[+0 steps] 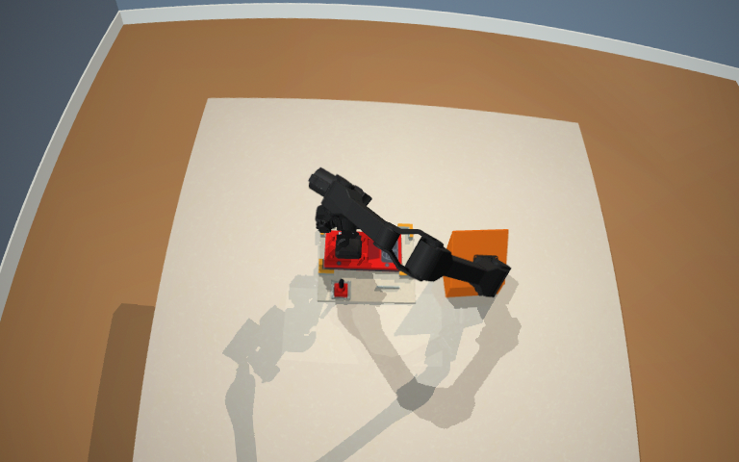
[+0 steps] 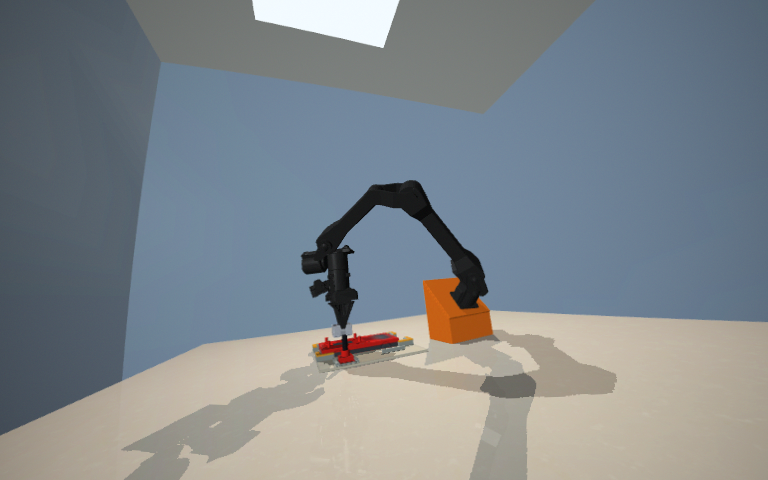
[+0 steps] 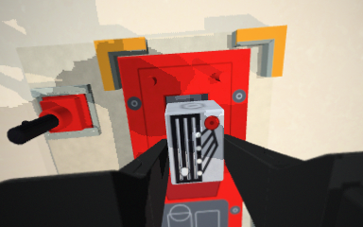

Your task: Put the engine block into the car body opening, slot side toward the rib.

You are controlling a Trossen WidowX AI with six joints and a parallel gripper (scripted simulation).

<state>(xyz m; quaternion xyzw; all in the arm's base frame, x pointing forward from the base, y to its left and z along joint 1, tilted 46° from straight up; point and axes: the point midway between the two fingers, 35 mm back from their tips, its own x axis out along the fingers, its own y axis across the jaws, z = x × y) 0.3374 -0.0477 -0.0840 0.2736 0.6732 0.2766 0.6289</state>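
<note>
Now: the fixture 4 cm behind my gripper tip, 2 cm to the left of it and 5 cm below it. From my gripper tip the other things lie so: engine block (1 cm below).
</note>
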